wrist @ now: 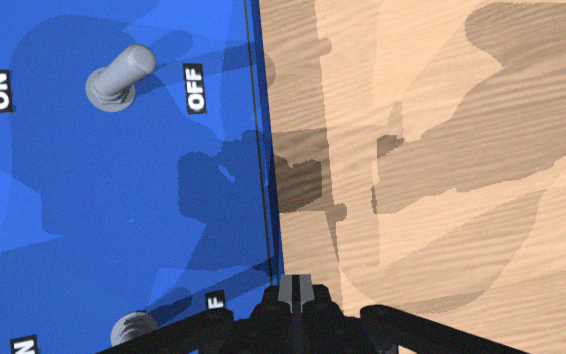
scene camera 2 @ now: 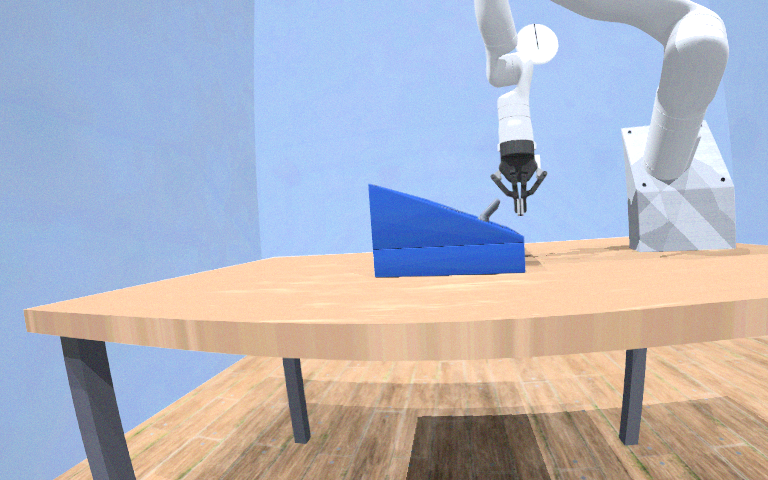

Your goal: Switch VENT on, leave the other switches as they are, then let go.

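Note:
A blue wedge-shaped switch box has a sloping top. In the wrist view one grey toggle switch leans toward its OFF label. A second toggle switch is at the lower left, partly hidden behind a finger linkage, so its lean cannot be told. In the scene view a grey lever sticks up, leaning to the low edge. No VENT label shows. My gripper is shut and empty, above the box's low edge, to the right of the lever and apart from it in the scene view.
The box stands on a wooden table. The arm's pale base block stands on the table at the right. Part of an ON label shows at the left edge of the wrist view, and another at its lower left.

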